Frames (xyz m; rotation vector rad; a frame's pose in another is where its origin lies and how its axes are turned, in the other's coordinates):
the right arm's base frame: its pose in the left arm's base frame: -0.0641 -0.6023 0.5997 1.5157 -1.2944 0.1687
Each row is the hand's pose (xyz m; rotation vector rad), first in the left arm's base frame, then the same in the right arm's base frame.
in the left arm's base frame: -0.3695 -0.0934 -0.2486 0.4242 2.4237 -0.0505
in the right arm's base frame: -1.0115 -0.1934 0.1068 0.1924 -1.8206 1.9732
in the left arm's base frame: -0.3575 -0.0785 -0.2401 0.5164 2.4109 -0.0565
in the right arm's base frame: -1.0101 -0.1948 0.0860 0.1422 -1.8204 2.0445
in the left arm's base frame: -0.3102 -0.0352 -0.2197 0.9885 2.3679 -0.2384
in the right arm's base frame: -1.0043 -0.2112 0.0210 -0.1052 -1.6114 2.4547
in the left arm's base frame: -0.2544 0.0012 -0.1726 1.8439 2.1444 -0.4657
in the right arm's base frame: -0.9726 -0.2190 -0.0538 0.6687 0.9871 -2.7643
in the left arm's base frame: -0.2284 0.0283 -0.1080 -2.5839 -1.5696 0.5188
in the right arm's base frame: -0.9352 -0.1947 -0.1138 1.1649 0.2440 -2.4068
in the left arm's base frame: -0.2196 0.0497 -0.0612 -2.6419 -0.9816 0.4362
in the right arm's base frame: -0.9132 -0.1691 -0.1536 1.3969 -0.1484 -2.0807
